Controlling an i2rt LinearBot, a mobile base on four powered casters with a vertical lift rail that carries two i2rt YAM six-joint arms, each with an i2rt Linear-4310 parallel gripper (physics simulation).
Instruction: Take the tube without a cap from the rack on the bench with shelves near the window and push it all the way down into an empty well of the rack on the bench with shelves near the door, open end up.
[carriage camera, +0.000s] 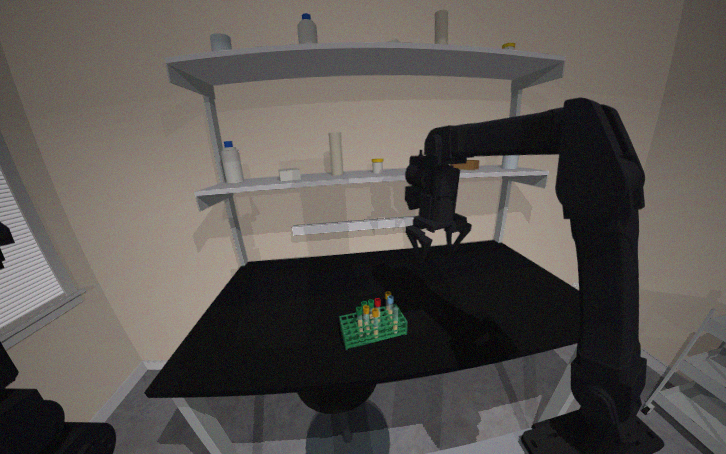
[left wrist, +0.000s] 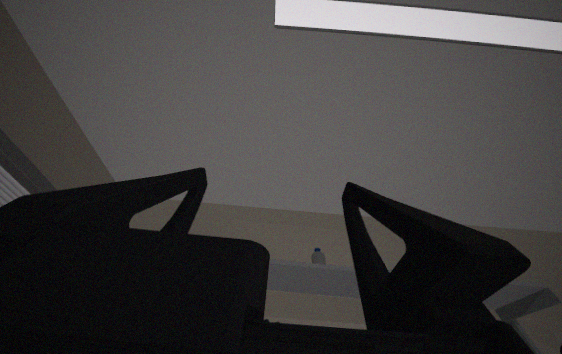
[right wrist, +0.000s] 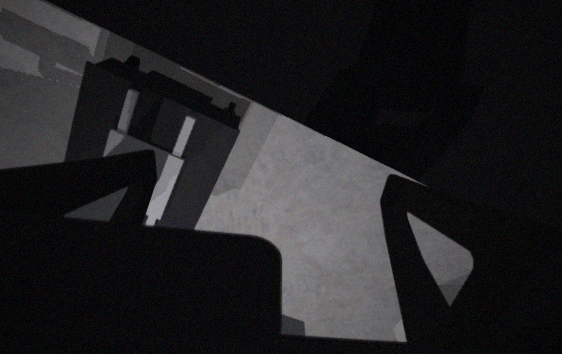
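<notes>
A green rack (carriage camera: 346, 338) stands on the black bench top (carriage camera: 267, 342) in the carriage view, with several tubes with orange, green, red and blue caps. A clear tube (carriage camera: 395, 314) at its right front shows no coloured cap. My right gripper (carriage camera: 439, 252) (right wrist: 272, 176) is open and empty, pointing down above the back right of the bench, up and to the right of the rack. My left gripper (left wrist: 275, 183) is open and empty, tilted up toward the ceiling. The second rack does not show.
Two shelves (carriage camera: 364, 63) (carriage camera: 262, 184) with bottles and jars hang over the bench's back. A window (carriage camera: 26, 251) is at the left. A round dark stool (carriage camera: 337, 398) stands under the front edge. A pale cart (carriage camera: 679, 350) is at the lower right.
</notes>
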